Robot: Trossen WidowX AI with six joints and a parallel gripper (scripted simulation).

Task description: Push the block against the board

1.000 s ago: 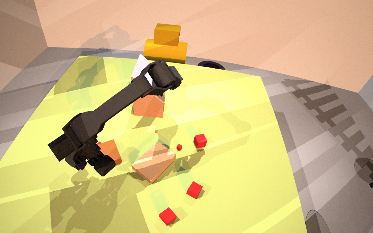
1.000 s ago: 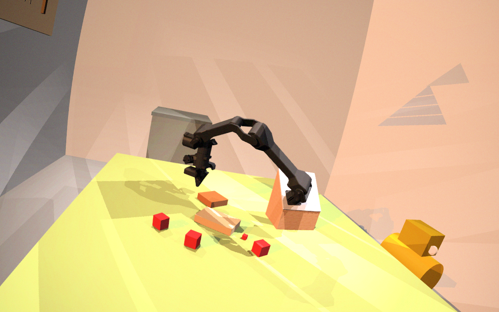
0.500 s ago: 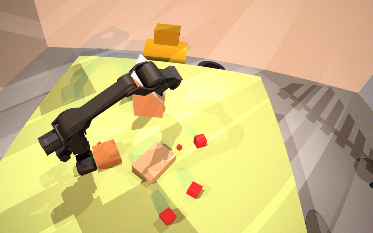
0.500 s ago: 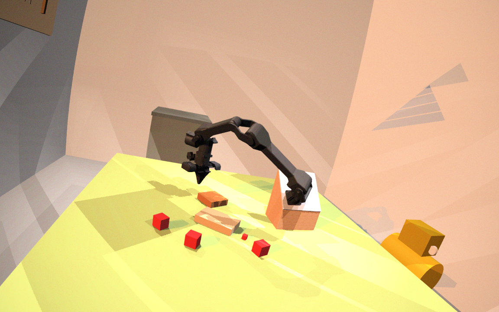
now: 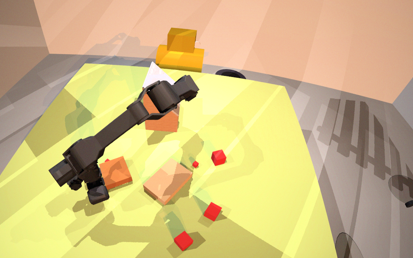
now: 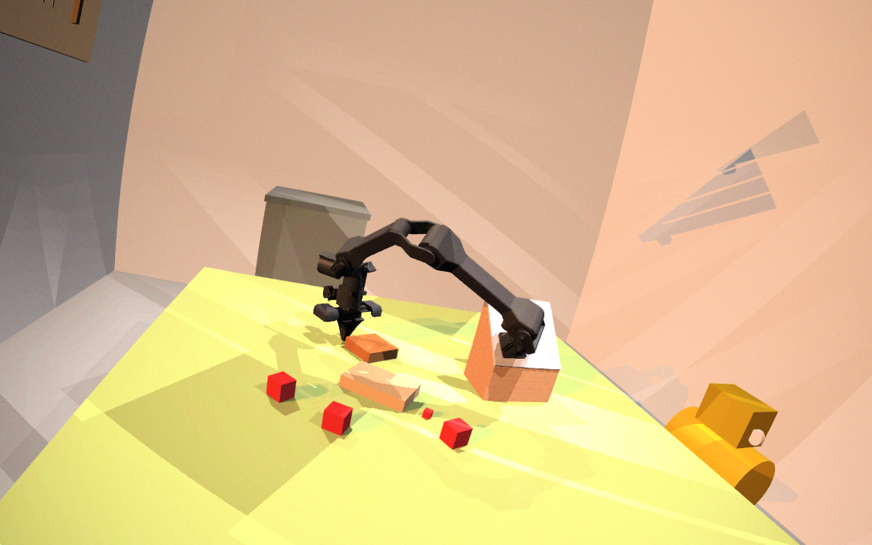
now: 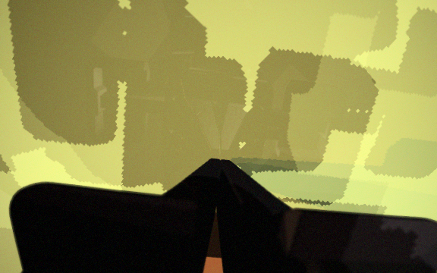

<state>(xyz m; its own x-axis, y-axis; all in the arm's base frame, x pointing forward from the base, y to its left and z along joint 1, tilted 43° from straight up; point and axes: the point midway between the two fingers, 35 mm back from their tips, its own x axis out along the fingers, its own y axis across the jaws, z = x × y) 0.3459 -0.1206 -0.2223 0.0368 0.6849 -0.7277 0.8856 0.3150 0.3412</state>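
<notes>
The square block is 60 mm behind my gripper tip, 50 mm to the left of it and 10 mm above it. From my gripper tip the other things lie so: board: 40 mm behind, 250 mm to the left, 10 mm above.
</notes>
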